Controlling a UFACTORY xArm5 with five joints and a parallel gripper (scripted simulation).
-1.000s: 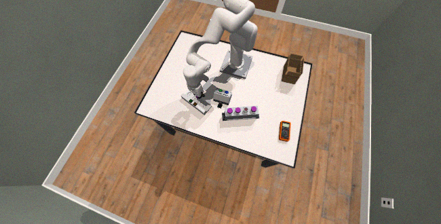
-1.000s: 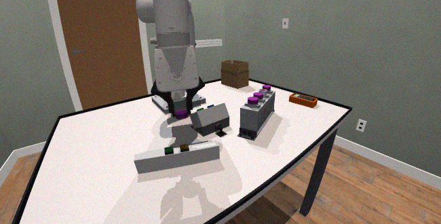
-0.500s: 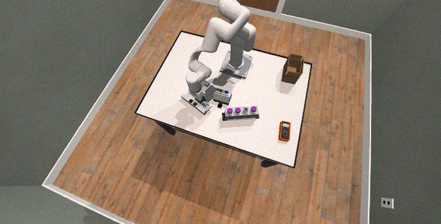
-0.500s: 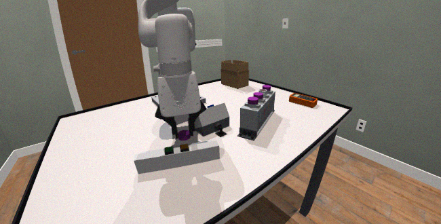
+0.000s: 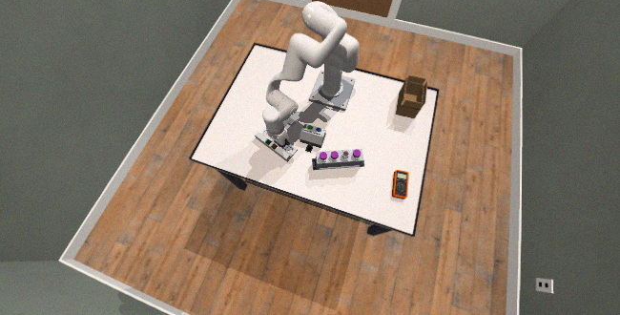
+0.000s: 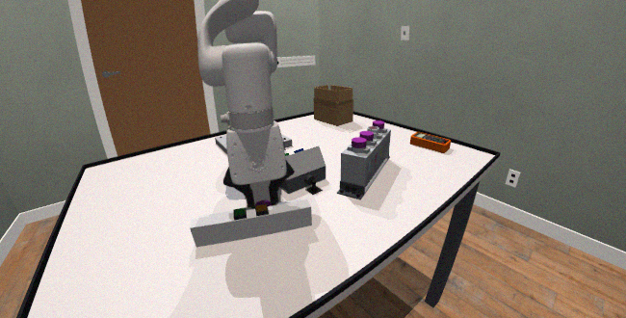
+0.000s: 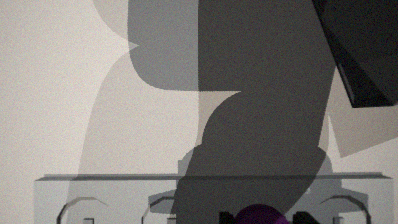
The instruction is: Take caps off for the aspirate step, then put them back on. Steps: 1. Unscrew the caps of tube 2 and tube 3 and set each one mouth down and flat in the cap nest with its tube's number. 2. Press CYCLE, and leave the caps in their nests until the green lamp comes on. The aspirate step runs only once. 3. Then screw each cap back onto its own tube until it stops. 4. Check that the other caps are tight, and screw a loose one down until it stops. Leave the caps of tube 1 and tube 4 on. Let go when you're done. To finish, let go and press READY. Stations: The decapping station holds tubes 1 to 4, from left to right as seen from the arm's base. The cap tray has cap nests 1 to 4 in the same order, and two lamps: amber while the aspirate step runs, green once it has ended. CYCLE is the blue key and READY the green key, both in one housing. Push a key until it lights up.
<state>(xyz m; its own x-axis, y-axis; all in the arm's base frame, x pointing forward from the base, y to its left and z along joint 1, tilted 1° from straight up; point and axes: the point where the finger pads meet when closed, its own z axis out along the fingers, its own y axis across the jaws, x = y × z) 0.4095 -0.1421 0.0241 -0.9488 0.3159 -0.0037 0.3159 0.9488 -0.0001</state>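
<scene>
Right now my hand is 2 cm above the purple cap. Round my hand: key housing: 14 cm to the left, 10 cm behind, 1 cm above; then blue key: 16 cm to the left, 12 cm behind, 2 cm above; then green key: 12 cm to the left, 12 cm behind, 2 cm above.
</scene>
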